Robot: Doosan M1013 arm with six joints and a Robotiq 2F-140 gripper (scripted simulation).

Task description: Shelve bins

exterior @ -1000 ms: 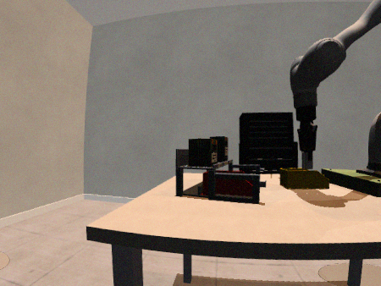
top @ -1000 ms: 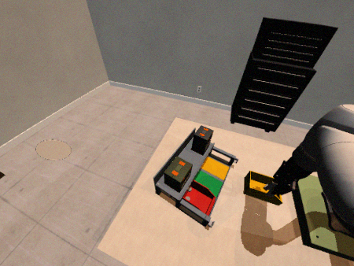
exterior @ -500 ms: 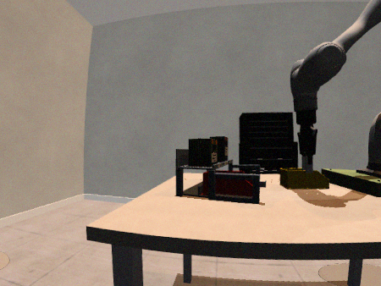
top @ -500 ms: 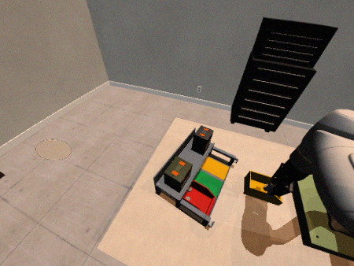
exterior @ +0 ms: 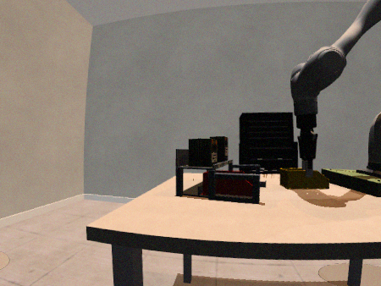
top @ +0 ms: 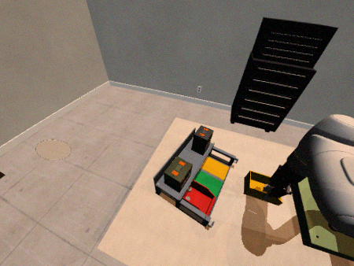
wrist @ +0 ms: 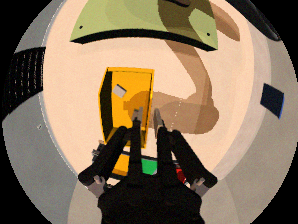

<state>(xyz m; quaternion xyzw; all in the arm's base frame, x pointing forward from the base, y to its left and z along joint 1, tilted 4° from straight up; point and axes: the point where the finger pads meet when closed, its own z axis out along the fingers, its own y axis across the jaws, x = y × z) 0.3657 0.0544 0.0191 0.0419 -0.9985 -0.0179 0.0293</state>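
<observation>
Right now my hand is 50 mm to the left of the yellow bin and 50 mm above it. Also, from my hand: dark box: 370 mm ahead, 90 mm to the right, 80 mm above; then red bin: 300 mm ahead, 150 mm to the left, 40 mm below.
</observation>
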